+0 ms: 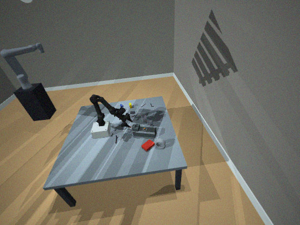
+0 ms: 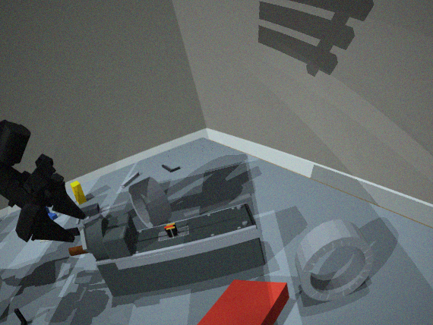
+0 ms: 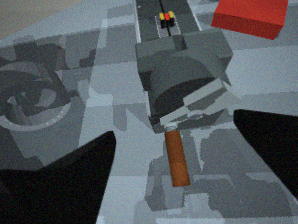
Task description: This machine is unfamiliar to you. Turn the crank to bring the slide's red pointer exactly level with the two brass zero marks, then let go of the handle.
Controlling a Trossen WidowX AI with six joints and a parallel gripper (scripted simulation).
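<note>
The brown handle lies 20 mm behind my gripper tip and 40 mm below it. From my gripper tip the other things lie so: yellow block 30 mm behind, 530 mm to the left, 80 mm below; blue clamp 150 mm behind, 480 mm to the left, 60 mm below; red pointer 150 mm ahead, 70 mm to the right, 30 mm below.
</note>
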